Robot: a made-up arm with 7 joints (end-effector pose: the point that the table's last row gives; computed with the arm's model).
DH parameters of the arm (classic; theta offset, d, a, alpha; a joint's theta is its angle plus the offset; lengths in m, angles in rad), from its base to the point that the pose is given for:
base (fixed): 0 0 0 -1.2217
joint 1: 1.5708 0 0 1.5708
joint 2: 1.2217 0 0 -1.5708
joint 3: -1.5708 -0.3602 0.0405 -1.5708
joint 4: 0 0 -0.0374 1.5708
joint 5: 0 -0.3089 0 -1.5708
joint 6: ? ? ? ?
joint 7: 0 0 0 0
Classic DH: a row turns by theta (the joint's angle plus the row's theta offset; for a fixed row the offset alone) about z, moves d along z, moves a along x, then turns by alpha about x.
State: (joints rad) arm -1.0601 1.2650 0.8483 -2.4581 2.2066 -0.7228 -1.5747
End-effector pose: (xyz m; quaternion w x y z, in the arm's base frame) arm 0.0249 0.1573 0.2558 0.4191 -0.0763 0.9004 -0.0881
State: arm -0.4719 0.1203 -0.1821 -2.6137 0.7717 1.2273 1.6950
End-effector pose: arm 0.2455 -0.0663 -0.0101 0.6409 -0.7237 -0.1761 0.1857
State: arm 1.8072 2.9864 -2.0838 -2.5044 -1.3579 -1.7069 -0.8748
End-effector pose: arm 0.0393 0.2026 0.2003 0.5504 -0.7683 -0.3146 0.0876
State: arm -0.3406 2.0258 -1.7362 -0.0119 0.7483 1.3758 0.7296
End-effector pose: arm -0.0225 0.6057 0.2844 0.0691 0.8613 0.2493 0.4373
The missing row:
joint 6: 0 0 0 1.5708
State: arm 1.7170 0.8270 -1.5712 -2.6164 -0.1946 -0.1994 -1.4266
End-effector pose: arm -0.2017 -0.1519 -0.0236 0.7181 -0.1657 -0.5654 -0.3705
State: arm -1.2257 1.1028 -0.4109 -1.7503 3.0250 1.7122 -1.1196
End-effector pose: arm 0.4338 0.0601 0.2199 0.1729 -0.5459 -0.2406 -0.7837
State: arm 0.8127 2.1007 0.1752 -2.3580 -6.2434 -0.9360 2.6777
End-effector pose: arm 0.2504 0.1978 -0.0870 0.8179 -0.5536 0.1555 0.0205
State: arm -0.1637 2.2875 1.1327 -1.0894 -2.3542 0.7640 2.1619
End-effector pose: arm 0.0520 0.2228 0.5688 0.3875 -0.7284 0.5475 0.1398
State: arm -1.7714 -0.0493 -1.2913 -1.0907 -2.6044 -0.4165 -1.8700
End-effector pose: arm 0.3592 -0.4964 -0.0139 0.6832 -0.3499 -0.5008 -0.4000
